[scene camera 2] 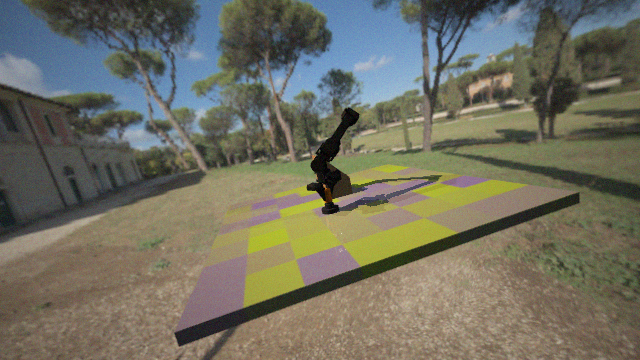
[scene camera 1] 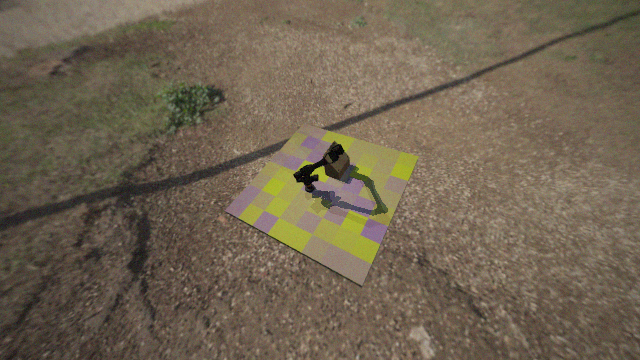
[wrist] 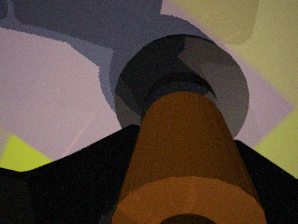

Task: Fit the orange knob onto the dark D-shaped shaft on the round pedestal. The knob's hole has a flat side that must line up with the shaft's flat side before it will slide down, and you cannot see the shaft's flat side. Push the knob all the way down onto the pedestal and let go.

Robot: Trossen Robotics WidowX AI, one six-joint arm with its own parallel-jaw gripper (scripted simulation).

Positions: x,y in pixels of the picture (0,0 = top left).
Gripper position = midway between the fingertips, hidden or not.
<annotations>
My gripper [wrist: 183,141] holds an orange knob [wrist: 184,157].
</annotations>
